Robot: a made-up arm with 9 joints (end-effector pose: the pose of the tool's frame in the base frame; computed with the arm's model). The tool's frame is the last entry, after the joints.
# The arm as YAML. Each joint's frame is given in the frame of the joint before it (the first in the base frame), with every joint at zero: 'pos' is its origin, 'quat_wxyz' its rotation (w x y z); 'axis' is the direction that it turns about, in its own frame. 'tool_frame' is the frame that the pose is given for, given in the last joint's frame.
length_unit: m
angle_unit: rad
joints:
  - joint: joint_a
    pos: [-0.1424, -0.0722, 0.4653]
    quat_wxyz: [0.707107, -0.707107, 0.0, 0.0]
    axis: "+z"
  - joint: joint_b
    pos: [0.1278, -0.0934, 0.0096]
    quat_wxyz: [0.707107, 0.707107, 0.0, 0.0]
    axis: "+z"
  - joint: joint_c
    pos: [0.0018, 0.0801, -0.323]
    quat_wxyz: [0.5, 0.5, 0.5, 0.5]
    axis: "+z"
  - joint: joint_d
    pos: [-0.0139, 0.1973, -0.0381]
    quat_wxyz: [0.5, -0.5, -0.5, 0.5]
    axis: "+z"
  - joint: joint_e
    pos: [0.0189, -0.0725, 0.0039]
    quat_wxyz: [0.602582, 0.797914, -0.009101, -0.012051]
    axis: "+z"
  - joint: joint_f
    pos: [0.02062, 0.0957, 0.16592]
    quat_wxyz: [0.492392, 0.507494, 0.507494, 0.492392]
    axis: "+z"
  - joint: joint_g
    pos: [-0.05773, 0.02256, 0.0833]
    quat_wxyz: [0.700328, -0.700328, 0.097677, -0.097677]
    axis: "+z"
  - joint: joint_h
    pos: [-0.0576, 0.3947, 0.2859]
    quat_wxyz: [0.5, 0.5, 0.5, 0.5]
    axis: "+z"
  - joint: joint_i
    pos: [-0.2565, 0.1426, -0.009]
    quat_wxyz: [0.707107, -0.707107, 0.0, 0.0]
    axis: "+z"
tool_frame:
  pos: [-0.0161, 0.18, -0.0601]
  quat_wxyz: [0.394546, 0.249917, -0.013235, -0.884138]
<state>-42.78 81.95 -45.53 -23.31 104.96 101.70 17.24 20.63 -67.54</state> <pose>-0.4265 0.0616 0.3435 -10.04 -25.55 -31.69</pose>
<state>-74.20 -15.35 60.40 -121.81 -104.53 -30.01 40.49 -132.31 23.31</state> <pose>0.3517 0.8156 0.0661 151.79 -9.90 68.80</pose>
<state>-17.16 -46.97 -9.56 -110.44 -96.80 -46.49 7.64 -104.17 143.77</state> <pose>0.2754 -0.4996 -0.3015 -31.70 -82.36 58.37</pose>
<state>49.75 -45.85 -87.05 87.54 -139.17 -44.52 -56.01 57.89 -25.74</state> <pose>-0.1596 0.6224 0.0198 -140.11 86.86 -34.84</pose>
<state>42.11 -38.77 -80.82 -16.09 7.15 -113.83 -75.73 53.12 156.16</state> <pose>0.1746 0.1443 0.1058 50.91 0.07 151.10</pose>
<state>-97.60 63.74 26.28 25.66 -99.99 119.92 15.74 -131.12 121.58</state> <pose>0.2815 -0.1726 1.2279 -79.27 -33.18 139.45</pose>
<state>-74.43 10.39 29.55 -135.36 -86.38 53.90 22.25 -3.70 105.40</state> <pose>-0.1516 0.1351 0.0496 160.46 -68.46 16.09</pose>
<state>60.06 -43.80 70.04 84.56 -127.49 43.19 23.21 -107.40 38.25</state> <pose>-0.6352 -0.9581 0.5348 -9.22 -65.15 10.76</pose>
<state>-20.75 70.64 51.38 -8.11 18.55 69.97 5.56 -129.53 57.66</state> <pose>-0.6873 0.2195 0.4724 -151.42 -68.97 7.35</pose>
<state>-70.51 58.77 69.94 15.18 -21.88 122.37 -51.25 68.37 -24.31</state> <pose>0.1706 0.1287 0.5786 83.59 -42.07 53.01</pose>
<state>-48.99 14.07 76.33 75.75 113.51 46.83 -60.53 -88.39 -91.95</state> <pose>-0.0844 -0.5886 1.0388 52.13 -26.48 -128.06</pose>
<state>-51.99 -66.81 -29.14 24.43 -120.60 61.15 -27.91 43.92 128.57</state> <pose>0.2010 -0.1115 0.8784 77.89 -99.76 123.33</pose>
